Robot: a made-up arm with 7 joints. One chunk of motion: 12 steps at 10 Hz.
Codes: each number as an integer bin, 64 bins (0 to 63) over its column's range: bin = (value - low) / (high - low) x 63, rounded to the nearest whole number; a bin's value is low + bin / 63 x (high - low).
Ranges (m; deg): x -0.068..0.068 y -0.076..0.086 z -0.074..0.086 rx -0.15..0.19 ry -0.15..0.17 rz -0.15..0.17
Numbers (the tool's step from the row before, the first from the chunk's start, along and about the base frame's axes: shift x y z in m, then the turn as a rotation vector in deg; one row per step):
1: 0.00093 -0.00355 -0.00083 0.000 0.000 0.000
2: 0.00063 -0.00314 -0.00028 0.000 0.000 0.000
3: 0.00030 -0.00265 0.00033 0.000 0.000 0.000
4: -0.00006 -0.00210 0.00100 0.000 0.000 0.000
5: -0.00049 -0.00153 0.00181 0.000 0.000 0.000
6: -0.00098 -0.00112 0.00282 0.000 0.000 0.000
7: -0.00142 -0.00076 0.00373 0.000 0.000 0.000
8: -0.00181 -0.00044 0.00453 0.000 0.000 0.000
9: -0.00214 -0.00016 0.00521 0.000 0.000 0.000
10: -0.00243 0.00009 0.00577 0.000 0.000 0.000
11: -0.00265 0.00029 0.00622 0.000 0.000 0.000
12: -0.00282 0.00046 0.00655 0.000 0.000 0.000
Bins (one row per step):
1: 32 28 29 28 30 30
2: 32 28 29 28 30 30
3: 32 29 29 28 30 30
4: 31 29 30 28 30 30
5: 31 29 30 28 30 30
6: 31 29 30 28 30 30
7: 31 29 31 28 30 30
8: 31 29 31 28 30 30
9: 31 29 31 28 30 30
10: 30 30 31 28 30 30
11: 30 30 32 28 30 30
12: 30 30 32 28 30 30

